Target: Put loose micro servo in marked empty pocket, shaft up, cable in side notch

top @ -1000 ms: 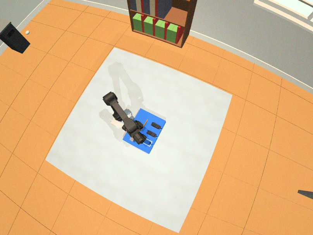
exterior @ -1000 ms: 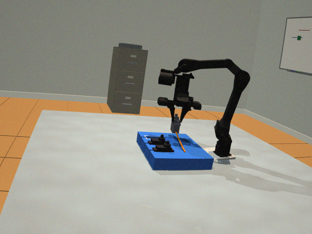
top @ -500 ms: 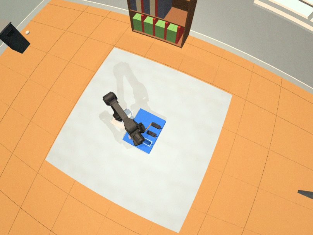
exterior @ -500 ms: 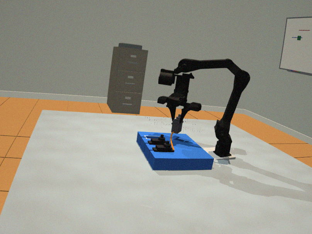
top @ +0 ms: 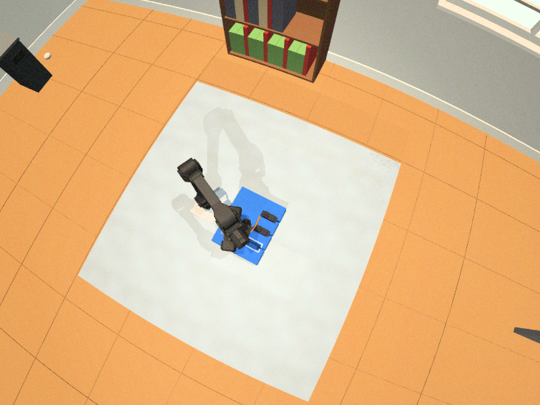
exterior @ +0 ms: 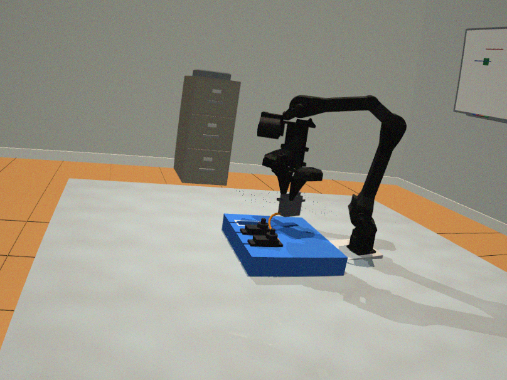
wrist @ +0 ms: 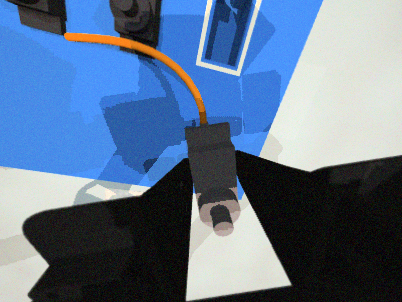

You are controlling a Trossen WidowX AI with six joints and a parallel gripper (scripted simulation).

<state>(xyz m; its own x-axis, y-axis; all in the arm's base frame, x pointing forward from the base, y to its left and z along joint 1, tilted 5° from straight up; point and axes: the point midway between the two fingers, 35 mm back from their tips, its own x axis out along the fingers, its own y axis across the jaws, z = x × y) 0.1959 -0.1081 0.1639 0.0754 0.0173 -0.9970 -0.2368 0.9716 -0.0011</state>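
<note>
Right now the deck is 8 cm to the left of my gripper tip and 10 cm below it.
</note>
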